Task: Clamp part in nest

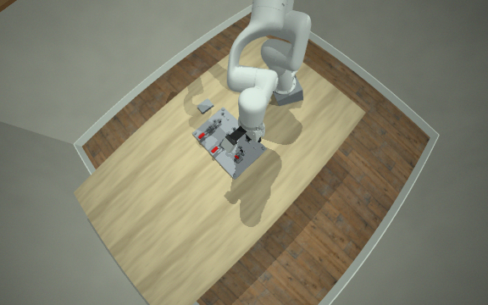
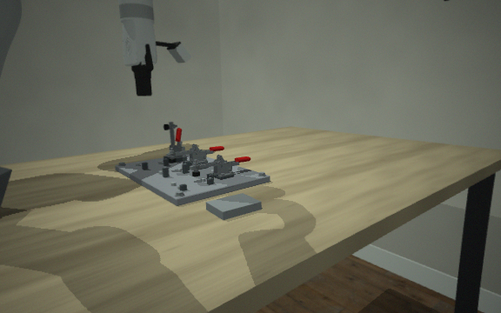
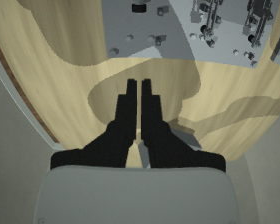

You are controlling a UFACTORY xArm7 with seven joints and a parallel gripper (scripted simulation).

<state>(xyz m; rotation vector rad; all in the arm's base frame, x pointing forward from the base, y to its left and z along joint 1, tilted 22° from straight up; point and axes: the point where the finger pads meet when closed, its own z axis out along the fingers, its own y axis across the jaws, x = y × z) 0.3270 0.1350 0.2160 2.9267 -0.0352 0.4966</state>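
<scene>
My hand is 20 mm past the part, 370 mm to the left of it and 210 mm above it. Round my hand: grey fixture plate 40 mm ahead, 110 mm to the right, 210 mm below.
</scene>
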